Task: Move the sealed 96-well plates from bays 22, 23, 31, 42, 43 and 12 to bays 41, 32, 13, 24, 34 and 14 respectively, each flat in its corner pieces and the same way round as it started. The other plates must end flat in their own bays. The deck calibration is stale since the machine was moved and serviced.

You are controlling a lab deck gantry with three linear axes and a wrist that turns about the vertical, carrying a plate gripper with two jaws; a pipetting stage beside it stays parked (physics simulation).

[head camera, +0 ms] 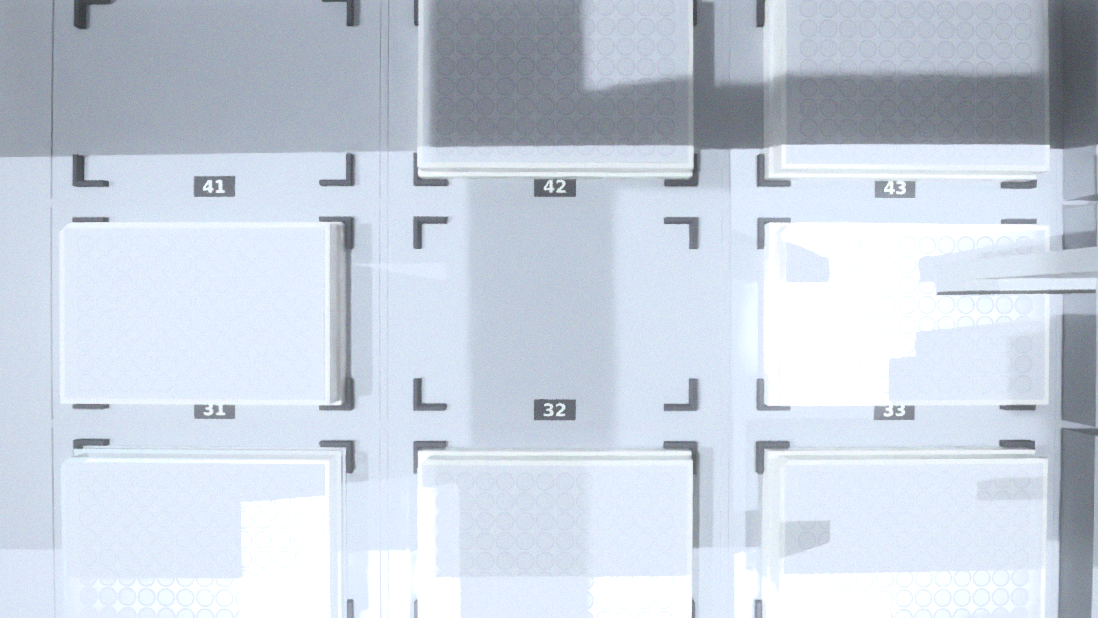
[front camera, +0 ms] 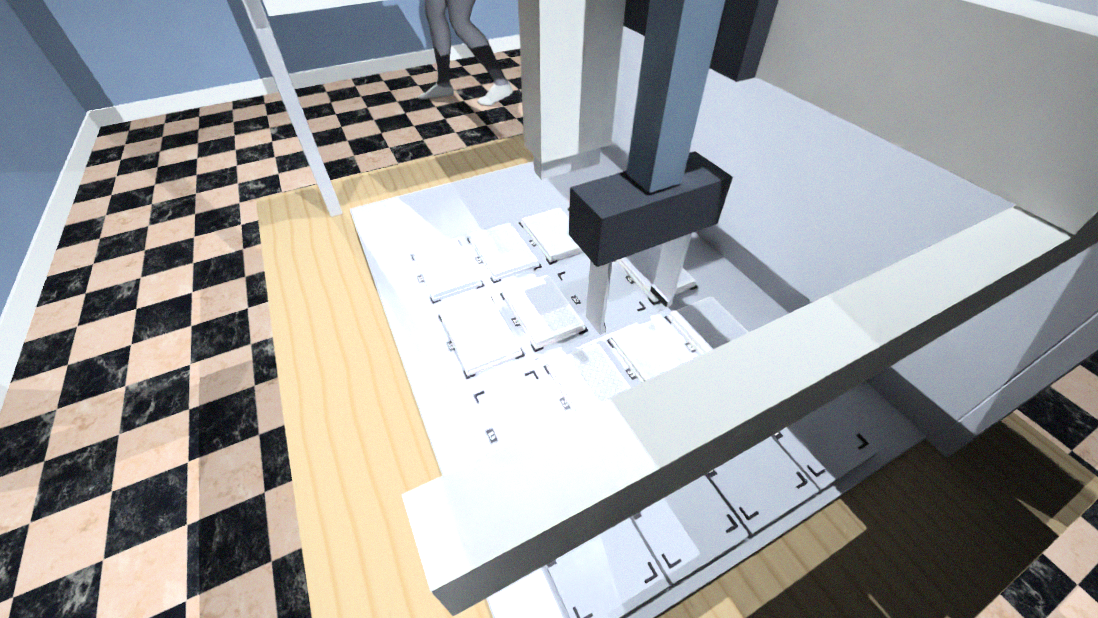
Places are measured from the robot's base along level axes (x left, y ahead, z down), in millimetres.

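Pixels of known places: gripper, between the fingertips: (head camera: 998, 458) (front camera: 628, 310); robot's base, origin of its link: (front camera: 413, 255).
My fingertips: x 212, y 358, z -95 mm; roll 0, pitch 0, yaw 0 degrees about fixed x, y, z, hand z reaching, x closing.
Observation:
For each thing: its top centre in the pictures, then the offset to it from my fingertips. "*": a spot on its surface instead.
- bay 31, a spot on its surface: (head camera: 199, 314) * dz +81, dx +43, dy -288 mm
- bay 42, a spot on its surface: (head camera: 553, 76) * dz +81, dx +149, dy -127 mm
- bay 43, a spot on its surface: (head camera: 906, 61) * dz +81, dx +155, dy +34 mm
- bay 22, a spot on its surface: (head camera: 553, 537) * dz +81, dx -59, dy -128 mm
- bay 23, a spot on its surface: (head camera: 914, 522) * dz +81, dx -55, dy +36 mm
- Bay 32, a spot on its surface: (head camera: 537, 307) * dz +95, dx +45, dy -135 mm
- bay 41, a spot on its surface: (head camera: 215, 92) * dz +95, dx +150, dy -290 mm
- bay 12, a spot on its surface: (front camera: 480, 333) * dz +81, dx -173, dy -120 mm
- Bay 13, a spot on its surface: (front camera: 530, 414) * dz +95, dx -162, dy +30 mm
- bay 33, a spot on its surface: (head camera: 829, 345) * dz +81, dx +26, dy -3 mm
- bay 21, a spot on its surface: (head camera: 153, 522) * dz +81, dx -52, dy -310 mm
My gripper (front camera: 633, 315) is open, its two pale jaws apart with no plate between them, above the deck around bays 32 and 42. In the head view, sealed plates lie in bay 31 (head camera: 199, 314), bay 42 (head camera: 553, 76), bay 43 (head camera: 906, 61), bay 22 (head camera: 553, 537) and bay 23 (head camera: 914, 522). Bay 32 (head camera: 537, 307) and bay 41 (head camera: 215, 92) hold no plate. The front view also shows the plate in bay 12 (front camera: 480, 333). Bay 13 (front camera: 530, 414) holds no plate. Glare and the front beam hide parts of the deck.
Other plates lie in bay 33 (head camera: 829, 345) and bay 21 (head camera: 153, 522). A pale bar (head camera: 1014, 270) reaches over bay 33 from the right. A wide beam (front camera: 753, 368) crosses the front. A pale column (front camera: 560, 92) stands behind the gripper.

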